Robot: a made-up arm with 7 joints. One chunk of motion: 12 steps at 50 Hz.
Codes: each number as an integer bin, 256 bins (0 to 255) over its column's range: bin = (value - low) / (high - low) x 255, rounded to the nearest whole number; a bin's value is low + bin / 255 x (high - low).
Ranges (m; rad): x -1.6..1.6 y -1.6..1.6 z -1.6..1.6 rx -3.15..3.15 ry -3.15..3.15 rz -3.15..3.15
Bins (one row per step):
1: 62 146 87 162 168 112
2: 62 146 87 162 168 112
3: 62 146 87 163 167 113
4: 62 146 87 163 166 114
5: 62 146 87 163 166 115
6: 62 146 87 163 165 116
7: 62 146 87 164 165 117
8: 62 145 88 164 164 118
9: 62 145 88 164 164 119
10: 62 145 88 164 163 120
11: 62 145 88 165 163 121
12: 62 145 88 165 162 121
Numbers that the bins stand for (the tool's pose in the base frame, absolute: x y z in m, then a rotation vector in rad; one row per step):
1: -0.8220 0.2322 -0.5082 0.8524 1.0006 -0.3829
2: -0.8220 0.2322 -0.5082 0.8524 1.0006 -0.3829
3: -0.8220 0.2322 -0.5082 0.8771 0.9759 -0.3582
4: -0.8220 0.2322 -0.5082 0.8771 0.9512 -0.3335
5: -0.8220 0.2322 -0.5082 0.8771 0.9512 -0.3088
6: -0.8220 0.2322 -0.5082 0.8771 0.9265 -0.2841
7: -0.8220 0.2322 -0.5082 0.9018 0.9265 -0.2594
8: -0.8220 0.2196 -0.4957 0.9018 0.9018 -0.2347
9: -0.8220 0.2196 -0.4957 0.9018 0.9018 -0.2100
10: -0.8220 0.2196 -0.4957 0.9018 0.8771 -0.1853
11: -0.8220 0.2196 -0.4957 0.9265 0.8771 -0.1606
12: -0.8220 0.2196 -0.4957 0.9265 0.8524 -0.1606

